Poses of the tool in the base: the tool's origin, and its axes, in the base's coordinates. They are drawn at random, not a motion.
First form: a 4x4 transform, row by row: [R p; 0 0 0 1], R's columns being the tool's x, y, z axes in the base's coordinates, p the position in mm. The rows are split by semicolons.
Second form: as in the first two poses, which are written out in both.
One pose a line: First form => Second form
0.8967, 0.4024, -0.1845, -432; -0.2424, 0.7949, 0.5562, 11; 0.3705, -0.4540, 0.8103, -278; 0, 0, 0, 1 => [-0.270, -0.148, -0.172, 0.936, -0.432, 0.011, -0.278]
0.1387, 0.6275, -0.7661, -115; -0.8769, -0.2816, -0.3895, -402; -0.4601, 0.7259, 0.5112, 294; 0, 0, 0, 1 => [0.477, -0.131, -0.643, 0.585, -0.115, -0.402, 0.294]
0.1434, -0.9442, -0.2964, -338; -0.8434, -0.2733, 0.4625, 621; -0.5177, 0.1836, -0.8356, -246; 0, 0, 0, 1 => [-0.750, 0.596, 0.271, 0.093, -0.338, 0.621, -0.246]
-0.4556, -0.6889, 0.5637, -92; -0.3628, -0.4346, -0.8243, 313; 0.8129, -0.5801, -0.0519, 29; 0, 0, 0, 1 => [0.508, -0.518, 0.678, 0.120, -0.092, 0.313, 0.029]
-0.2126, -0.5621, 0.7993, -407; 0.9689, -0.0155, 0.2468, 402; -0.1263, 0.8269, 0.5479, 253; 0, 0, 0, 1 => [0.252, 0.403, 0.666, 0.574, -0.407, 0.402, 0.253]
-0.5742, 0.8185, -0.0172, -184; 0.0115, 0.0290, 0.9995, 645; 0.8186, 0.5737, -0.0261, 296; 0, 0, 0, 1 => [-0.325, -0.638, -0.616, 0.327, -0.184, 0.645, 0.296]
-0.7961, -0.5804, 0.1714, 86; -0.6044, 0.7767, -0.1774, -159; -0.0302, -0.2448, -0.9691, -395; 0, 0, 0, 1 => [-0.315, 0.941, -0.112, 0.054, 0.086, -0.159, -0.395]
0.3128, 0.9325, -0.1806, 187; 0.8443, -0.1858, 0.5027, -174; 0.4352, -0.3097, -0.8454, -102; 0, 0, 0, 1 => [-0.766, -0.580, -0.083, 0.265, 0.187, -0.174, -0.102]
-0.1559, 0.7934, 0.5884, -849; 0.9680, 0.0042, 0.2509, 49; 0.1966, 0.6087, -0.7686, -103; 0, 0, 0, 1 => [0.634, 0.694, 0.309, 0.141, -0.849, 0.049, -0.103]
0.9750, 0.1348, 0.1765, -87; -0.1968, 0.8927, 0.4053, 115; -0.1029, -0.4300, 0.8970, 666; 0, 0, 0, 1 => [-0.215, 0.072, -0.085, 0.970, -0.087, 0.115, 0.666]
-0.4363, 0.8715, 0.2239, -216; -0.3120, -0.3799, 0.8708, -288; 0.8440, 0.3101, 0.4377, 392; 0, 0, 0, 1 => [-0.356, -0.393, -0.751, 0.394, -0.216, -0.288, 0.392]
